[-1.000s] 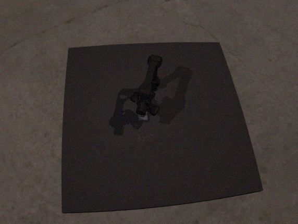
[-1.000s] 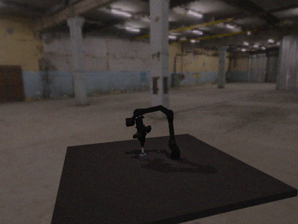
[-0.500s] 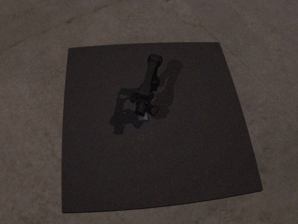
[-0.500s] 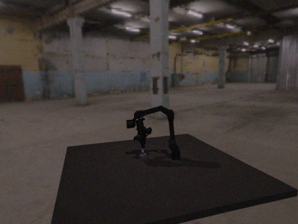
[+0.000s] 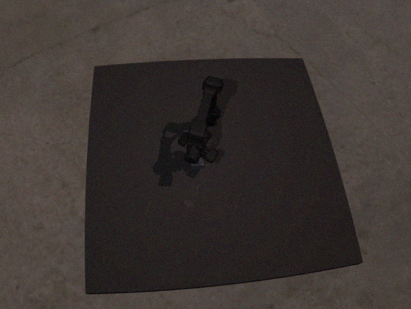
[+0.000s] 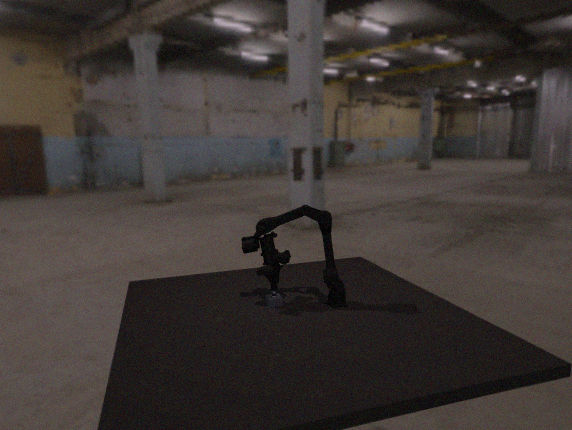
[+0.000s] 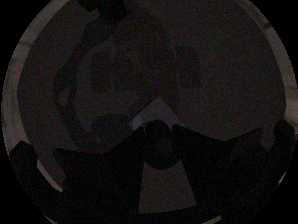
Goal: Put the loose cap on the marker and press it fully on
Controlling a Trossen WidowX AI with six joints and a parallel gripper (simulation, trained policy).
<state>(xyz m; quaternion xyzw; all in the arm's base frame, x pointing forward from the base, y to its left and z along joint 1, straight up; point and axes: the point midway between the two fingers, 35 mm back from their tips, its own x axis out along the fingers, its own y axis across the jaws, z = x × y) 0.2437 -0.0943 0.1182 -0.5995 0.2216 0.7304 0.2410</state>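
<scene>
The holder block is 70 mm below my gripper tip, 10 mm to the right of it and 10 mm ahead of it. From my gripper tip the other things lie so: cap 10 mm to the right, 10 mm ahead.
</scene>
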